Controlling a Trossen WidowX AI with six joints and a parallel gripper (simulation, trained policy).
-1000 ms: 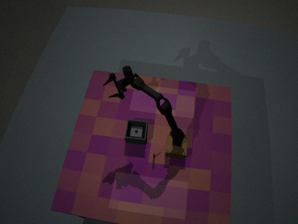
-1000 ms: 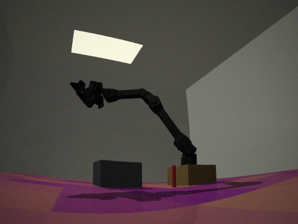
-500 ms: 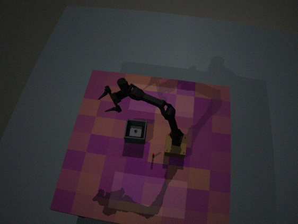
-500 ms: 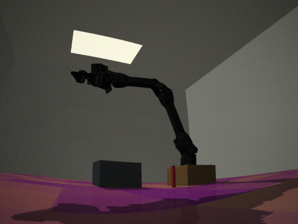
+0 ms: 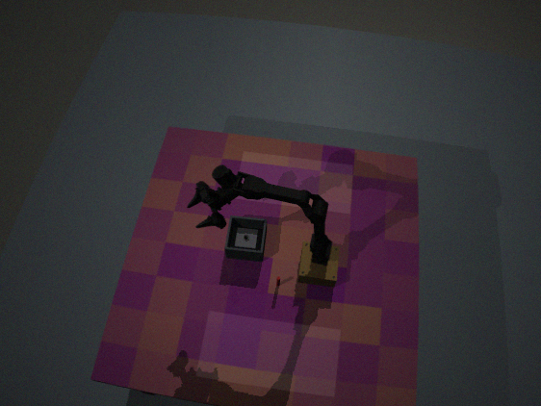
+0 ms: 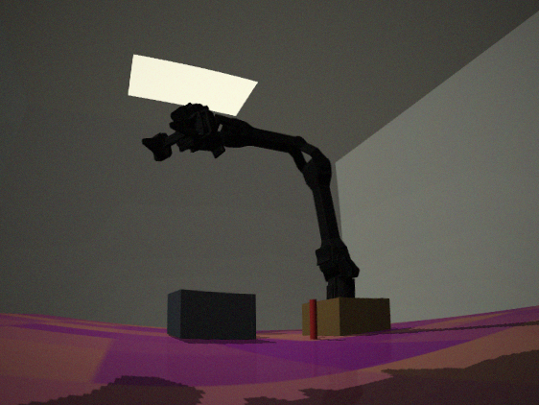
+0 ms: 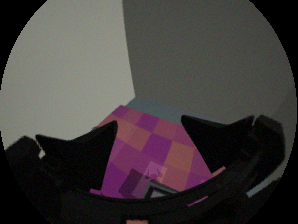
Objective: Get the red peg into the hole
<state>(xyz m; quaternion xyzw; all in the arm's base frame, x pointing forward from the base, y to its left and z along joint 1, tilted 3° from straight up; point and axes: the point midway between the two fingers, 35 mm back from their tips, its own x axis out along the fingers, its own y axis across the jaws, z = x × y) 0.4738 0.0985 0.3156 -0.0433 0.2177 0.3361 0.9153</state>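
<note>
My gripper tip is now 330 mm past the red peg, 20 mm to the right of it and 370 mm above it. The rest, counted from my gripper tip: dark box (150 mm behind, 130 mm to the right, 380 mm below); grey plate (150 mm behind, 130 mm to the right, 360 mm below).
</note>
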